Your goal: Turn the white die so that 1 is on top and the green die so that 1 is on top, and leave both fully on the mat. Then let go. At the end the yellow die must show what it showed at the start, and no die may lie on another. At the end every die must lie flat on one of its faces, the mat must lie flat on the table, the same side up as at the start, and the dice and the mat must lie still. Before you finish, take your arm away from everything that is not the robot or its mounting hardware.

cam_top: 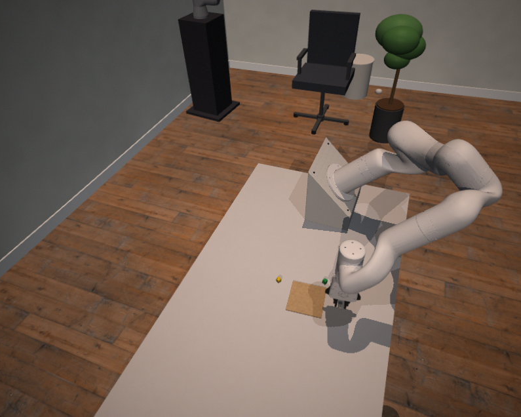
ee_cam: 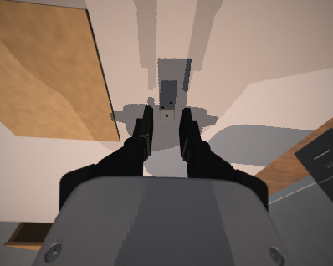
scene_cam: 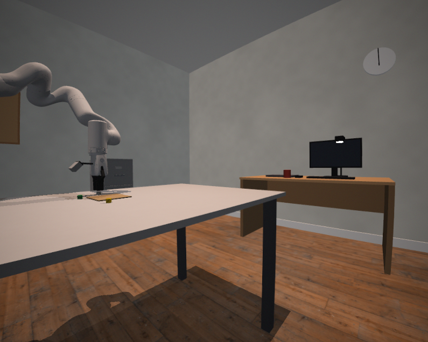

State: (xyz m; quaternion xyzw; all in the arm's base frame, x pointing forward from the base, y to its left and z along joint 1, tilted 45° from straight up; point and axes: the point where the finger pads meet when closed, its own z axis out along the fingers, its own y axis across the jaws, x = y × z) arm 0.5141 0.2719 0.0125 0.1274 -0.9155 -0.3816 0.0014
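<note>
The white die is 3 cm below my hand. The rest, counted from my hand: mat 2 cm ahead, 13 cm to the right, 4 cm below; then yellow die 1 cm behind, 27 cm to the right, 3 cm below; then green die 9 cm behind, 9 cm to the right, 3 cm below.
</note>
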